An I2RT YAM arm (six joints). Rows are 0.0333 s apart.
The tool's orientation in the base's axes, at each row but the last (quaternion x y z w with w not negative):
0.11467, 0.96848, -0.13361, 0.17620
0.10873, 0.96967, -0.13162, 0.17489
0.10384, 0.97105, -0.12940, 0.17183
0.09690, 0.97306, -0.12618, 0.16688
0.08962, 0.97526, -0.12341, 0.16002
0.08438, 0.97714, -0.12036, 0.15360
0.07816, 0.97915, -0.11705, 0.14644
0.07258, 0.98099, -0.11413, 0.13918
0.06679, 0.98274, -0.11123, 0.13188
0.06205, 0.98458, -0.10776, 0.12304
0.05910, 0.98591, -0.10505, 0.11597
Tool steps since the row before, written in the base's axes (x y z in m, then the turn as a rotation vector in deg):
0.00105, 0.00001, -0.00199, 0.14, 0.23, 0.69
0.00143, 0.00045, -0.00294, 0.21, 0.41, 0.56
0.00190, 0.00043, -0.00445, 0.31, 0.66, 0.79
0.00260, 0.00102, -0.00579, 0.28, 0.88, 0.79
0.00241, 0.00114, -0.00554, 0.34, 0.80, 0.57
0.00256, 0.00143, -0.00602, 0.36, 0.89, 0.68
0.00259, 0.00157, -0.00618, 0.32, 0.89, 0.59
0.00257, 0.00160, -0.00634, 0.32, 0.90, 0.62
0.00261, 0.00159, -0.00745, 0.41, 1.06, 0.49
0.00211, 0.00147, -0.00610, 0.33, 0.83, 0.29
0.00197, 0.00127, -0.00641, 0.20, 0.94, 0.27
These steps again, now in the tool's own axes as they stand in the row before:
-0.00022, 0.00073, 0.00212, -0.34, 0.10, -0.65
-0.00015, 0.00143, 0.00297, -0.33, 0.32, -0.56
-0.00007, 0.00183, 0.00450, -0.47, 0.53, -0.81
-0.00023, 0.00280, 0.00578, -0.41, 0.73, -0.88
-0.00024, 0.00278, 0.00548, -0.40, 0.71, -0.64
-0.00029, 0.00314, 0.00590, -0.44, 0.78, -0.76
-0.00038, 0.00327, 0.00605, -0.38, 0.79, -0.69
-0.00043, 0.00328, 0.00620, -0.38, 0.80, -0.72
-0.00029, 0.00345, 0.00727, -0.42, 0.99, -0.61
-0.00033, 0.00294, 0.00592, -0.31, 0.80, -0.39
-0.00024, 0.00275, 0.00624, -0.17, 0.89, -0.42

